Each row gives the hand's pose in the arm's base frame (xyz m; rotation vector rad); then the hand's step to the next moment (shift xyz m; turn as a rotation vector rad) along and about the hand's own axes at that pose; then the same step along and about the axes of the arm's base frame.
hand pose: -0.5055 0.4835 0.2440 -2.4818 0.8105 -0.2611
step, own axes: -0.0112 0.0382 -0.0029 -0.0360 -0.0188 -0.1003
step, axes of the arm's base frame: -0.0289 -0.0209 -0.0179 -0.0526 -0.0068 0.0943
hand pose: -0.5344 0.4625 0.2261 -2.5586 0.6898 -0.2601
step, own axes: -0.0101 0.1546 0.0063 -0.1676 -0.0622 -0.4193
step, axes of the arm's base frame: -0.0725 -0.1099 -0.0819 -0.2413 -0.0320 0.3854
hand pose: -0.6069 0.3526 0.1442 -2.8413 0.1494 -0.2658
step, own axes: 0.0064 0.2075 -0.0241 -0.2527 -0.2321 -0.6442
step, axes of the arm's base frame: -0.0142 -0.2054 -0.0360 -0.3557 0.0806 0.6322
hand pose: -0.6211 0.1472 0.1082 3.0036 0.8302 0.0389
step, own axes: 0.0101 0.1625 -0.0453 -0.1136 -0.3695 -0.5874
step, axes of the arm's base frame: 0.0906 -0.1334 0.0505 -0.3051 0.2689 0.5737
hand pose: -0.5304 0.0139 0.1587 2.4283 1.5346 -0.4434
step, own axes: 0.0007 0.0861 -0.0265 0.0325 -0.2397 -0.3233
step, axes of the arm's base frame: 0.0817 -0.0264 0.0274 -0.1624 0.2427 0.2789
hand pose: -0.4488 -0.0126 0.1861 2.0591 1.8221 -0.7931
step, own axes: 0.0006 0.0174 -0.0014 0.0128 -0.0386 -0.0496
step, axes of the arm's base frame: 0.0173 -0.0016 -0.0018 -0.0263 0.0440 0.0386
